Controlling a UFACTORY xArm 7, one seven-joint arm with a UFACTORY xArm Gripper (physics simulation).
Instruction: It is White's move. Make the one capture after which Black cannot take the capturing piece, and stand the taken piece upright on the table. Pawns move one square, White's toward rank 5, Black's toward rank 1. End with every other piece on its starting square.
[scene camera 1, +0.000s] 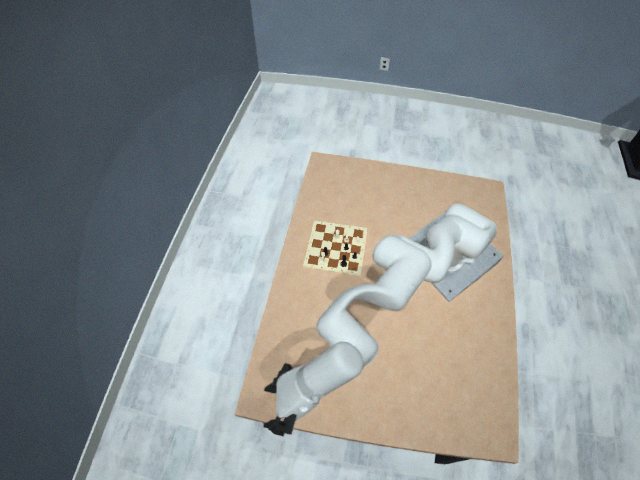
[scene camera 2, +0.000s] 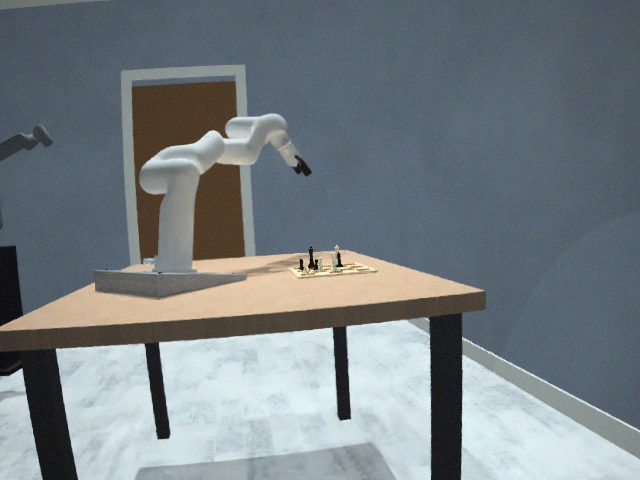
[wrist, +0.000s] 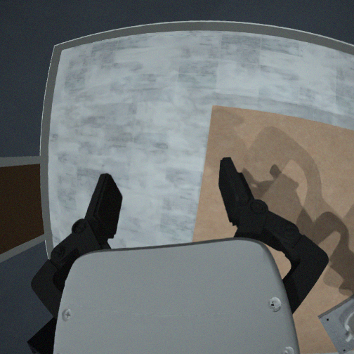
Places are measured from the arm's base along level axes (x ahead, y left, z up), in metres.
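Where they show: gripper, fingertip midpoint: (scene camera 1: 268, 408) (scene camera 2: 304, 173); arm's base at its link origin: (scene camera 2: 174, 272).
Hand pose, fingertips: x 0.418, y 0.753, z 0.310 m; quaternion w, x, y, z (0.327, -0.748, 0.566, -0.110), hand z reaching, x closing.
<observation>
Each offset is from my fingertips to the top centre of the thing. Level surfaces: height alone.
The chessboard {dx +0.014, dy -0.699, dz -0.335 m} (scene camera 1: 309, 249) (scene camera 2: 356, 272) lies on the table with several small pieces upright on it. A tall black piece {dx -0.034, dy -0.630, dz -0.272 m} (scene camera 1: 343, 261) (scene camera 2: 310, 257) stands near one edge. A black piece {dx +0.047, dy -0.658, dz -0.291 m} (scene camera 1: 325, 251) stands close beside a tall white piece {dx +0.046, dy -0.621, dz -0.272 m} (scene camera 1: 322, 257) (scene camera 2: 337, 249). Another black piece {dx -0.025, dy -0.701, dz -0.303 m} (scene camera 1: 346, 246) stands beside a white piece {dx -0.017, dy -0.738, dz -0.295 m} (scene camera 1: 346, 239). A further black piece {dx -0.066, dy -0.672, dz -0.303 m} (scene camera 1: 354, 255) and a white piece {dx +0.021, dy -0.739, dz -0.282 m} (scene camera 1: 337, 234) also stand on the board. Exact squares and types are hard to read. My gripper (scene camera 1: 269, 407) (scene camera 2: 303, 166) (wrist: 166, 178) is open and empty, high above the table's corner, far from the board.
The wooden table {dz -0.341 m} (scene camera 1: 423, 382) (scene camera 2: 310, 302) (wrist: 225, 130) carries the arm's grey base plate (scene camera 1: 467, 279) (scene camera 2: 129, 283). The arm reaches across the table beside the board. In the wrist view, the table's edge and floor lie below the fingers. The board does not show there.
</observation>
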